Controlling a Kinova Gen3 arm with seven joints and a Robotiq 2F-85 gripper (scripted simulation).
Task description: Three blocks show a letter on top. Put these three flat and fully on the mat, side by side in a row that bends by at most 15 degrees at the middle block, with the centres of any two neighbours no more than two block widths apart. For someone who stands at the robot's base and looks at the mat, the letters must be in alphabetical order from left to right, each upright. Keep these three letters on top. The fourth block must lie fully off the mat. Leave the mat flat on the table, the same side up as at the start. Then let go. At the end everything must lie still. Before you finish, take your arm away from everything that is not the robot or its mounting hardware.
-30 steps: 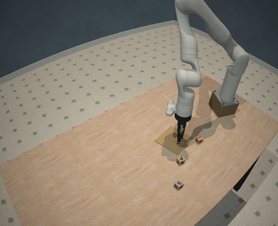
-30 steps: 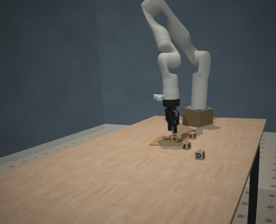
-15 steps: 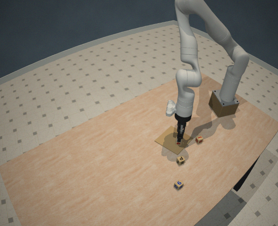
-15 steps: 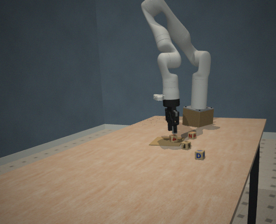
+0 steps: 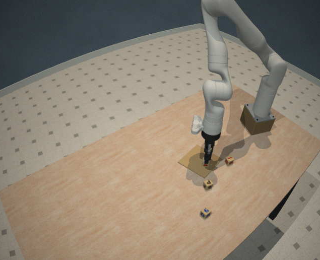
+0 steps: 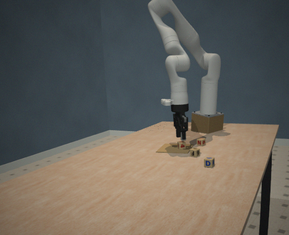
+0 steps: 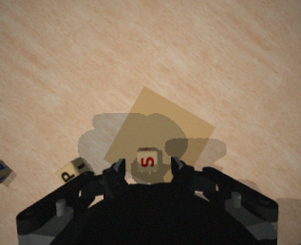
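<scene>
Now: hand 1 cm past the tan mat, 3 cm to the left of it and 6 cm above it.
</scene>
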